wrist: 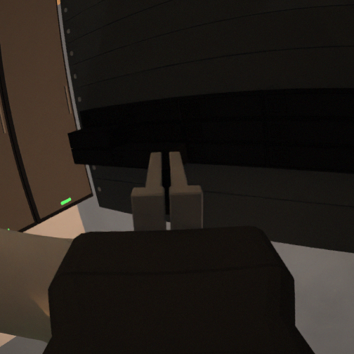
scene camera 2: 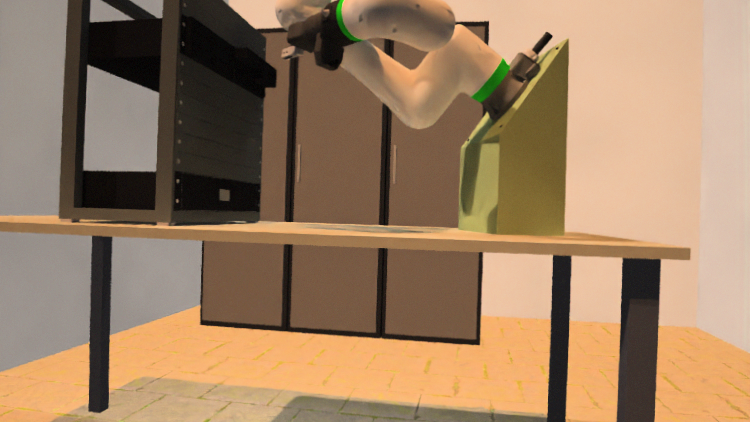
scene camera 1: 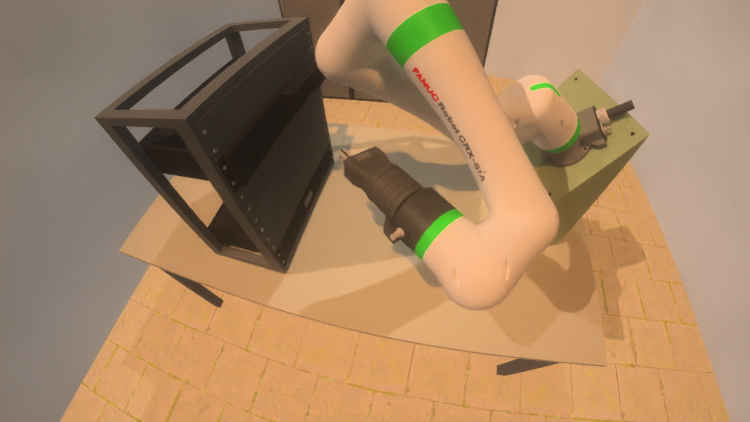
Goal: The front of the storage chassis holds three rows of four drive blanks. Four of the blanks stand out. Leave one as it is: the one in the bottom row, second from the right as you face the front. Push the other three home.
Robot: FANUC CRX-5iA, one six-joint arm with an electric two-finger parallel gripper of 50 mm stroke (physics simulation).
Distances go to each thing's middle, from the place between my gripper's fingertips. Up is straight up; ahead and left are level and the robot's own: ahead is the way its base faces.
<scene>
Now: the rack (scene camera 2: 210, 71) 34 cm ahead of my hand, 12 cm below it and 3 cm to the right of it.
</scene>
